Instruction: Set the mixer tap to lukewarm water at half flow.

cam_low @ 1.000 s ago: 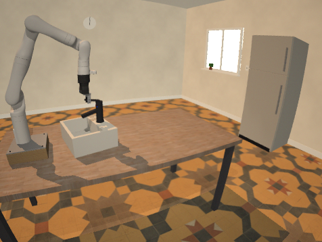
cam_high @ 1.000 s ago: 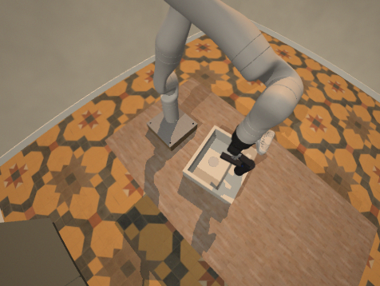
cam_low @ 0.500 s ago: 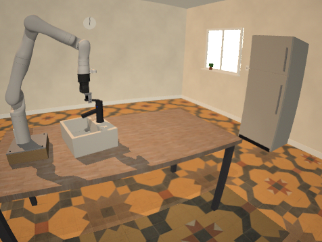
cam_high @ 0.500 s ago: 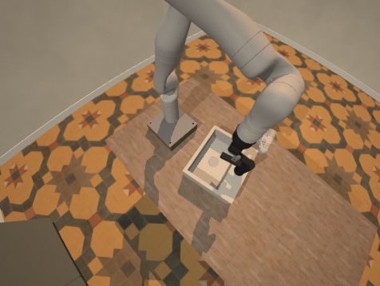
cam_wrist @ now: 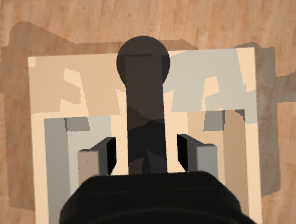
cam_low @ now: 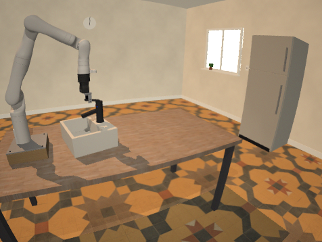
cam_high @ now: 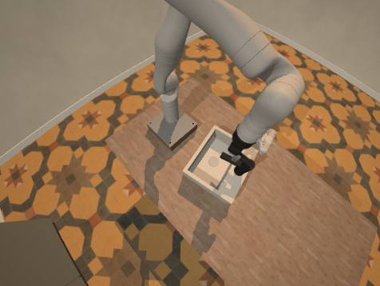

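Now: the black lever 3 cm ahead of my hand and 1 cm below it. Also, from my hand: sink basin 5 cm behind, 1 cm to the right, 25 cm below; then black mixer tap 5 cm ahead, 1 cm to the left, 6 cm below.
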